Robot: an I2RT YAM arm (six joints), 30 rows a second.
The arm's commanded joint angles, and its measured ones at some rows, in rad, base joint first. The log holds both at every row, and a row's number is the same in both.
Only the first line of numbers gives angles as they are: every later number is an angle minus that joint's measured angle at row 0.
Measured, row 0:
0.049, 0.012, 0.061, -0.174, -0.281, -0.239
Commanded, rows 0 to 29:
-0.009, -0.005, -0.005, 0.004, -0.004, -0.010
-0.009, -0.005, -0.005, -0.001, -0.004, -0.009
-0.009, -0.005, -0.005, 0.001, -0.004, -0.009
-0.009, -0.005, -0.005, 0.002, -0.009, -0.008
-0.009, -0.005, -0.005, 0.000, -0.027, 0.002
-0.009, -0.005, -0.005, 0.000, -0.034, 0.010
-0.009, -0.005, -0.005, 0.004, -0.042, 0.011
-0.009, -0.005, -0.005, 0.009, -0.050, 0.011
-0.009, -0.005, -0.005, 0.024, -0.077, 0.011
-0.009, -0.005, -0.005, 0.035, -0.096, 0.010
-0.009, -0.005, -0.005, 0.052, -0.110, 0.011
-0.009, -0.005, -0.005, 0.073, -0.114, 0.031
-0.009, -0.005, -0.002, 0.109, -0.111, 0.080
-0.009, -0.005, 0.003, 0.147, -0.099, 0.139
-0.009, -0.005, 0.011, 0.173, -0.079, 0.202
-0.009, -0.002, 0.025, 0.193, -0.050, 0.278
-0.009, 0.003, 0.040, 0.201, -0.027, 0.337
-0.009, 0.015, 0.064, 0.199, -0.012, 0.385
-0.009, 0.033, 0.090, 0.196, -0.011, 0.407
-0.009, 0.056, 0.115, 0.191, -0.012, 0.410
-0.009, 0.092, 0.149, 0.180, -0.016, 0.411
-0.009, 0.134, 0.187, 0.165, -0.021, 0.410
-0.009, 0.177, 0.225, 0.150, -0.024, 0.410
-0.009, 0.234, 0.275, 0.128, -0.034, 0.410
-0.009, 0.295, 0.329, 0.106, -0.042, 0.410
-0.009, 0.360, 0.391, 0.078, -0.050, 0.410
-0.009, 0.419, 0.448, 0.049, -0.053, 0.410
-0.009, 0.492, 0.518, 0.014, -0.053, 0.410
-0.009, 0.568, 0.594, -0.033, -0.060, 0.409
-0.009, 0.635, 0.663, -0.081, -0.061, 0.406
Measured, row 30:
0.000, 0.486, 0.505, -0.025, -0.045, 0.379
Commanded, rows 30 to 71:
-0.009, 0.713, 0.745, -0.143, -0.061, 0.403
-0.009, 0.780, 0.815, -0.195, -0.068, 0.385
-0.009, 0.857, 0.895, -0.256, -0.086, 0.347
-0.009, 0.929, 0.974, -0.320, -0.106, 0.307
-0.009, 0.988, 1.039, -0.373, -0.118, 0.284
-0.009, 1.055, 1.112, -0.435, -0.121, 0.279
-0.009, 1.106, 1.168, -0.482, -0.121, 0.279
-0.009, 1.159, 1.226, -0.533, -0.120, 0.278
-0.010, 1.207, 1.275, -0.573, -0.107, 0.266
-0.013, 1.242, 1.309, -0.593, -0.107, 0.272
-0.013, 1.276, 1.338, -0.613, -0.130, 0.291
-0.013, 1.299, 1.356, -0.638, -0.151, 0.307
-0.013, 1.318, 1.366, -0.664, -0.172, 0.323
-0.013, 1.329, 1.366, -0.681, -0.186, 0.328
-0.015, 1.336, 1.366, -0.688, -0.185, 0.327
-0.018, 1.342, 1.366, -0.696, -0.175, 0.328
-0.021, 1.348, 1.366, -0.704, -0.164, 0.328
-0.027, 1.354, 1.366, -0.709, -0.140, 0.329
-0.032, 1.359, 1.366, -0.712, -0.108, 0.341
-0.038, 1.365, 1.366, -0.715, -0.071, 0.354
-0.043, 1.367, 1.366, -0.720, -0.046, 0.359
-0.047, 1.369, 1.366, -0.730, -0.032, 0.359
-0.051, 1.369, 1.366, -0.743, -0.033, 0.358
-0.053, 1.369, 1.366, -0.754, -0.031, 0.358
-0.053, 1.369, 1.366, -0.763, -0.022, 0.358
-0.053, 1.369, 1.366, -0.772, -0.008, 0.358
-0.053, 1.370, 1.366, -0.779, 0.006, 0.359
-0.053, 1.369, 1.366, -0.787, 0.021, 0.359
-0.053, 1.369, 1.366, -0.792, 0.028, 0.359
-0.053, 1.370, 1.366, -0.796, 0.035, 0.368
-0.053, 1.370, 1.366, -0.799, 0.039, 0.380
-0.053, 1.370, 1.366, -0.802, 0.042, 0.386
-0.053, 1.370, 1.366, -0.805, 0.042, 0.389
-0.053, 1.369, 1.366, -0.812, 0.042, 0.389
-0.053, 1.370, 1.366, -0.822, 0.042, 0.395
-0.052, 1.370, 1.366, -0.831, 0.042, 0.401
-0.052, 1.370, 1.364, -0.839, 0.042, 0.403
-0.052, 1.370, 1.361, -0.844, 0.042, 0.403
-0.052, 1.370, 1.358, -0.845, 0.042, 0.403
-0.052, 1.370, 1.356, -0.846, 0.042, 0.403
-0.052, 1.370, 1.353, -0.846, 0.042, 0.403
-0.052, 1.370, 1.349, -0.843, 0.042, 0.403
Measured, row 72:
-0.045, 1.368, 1.343, -0.844, 0.031, 0.386
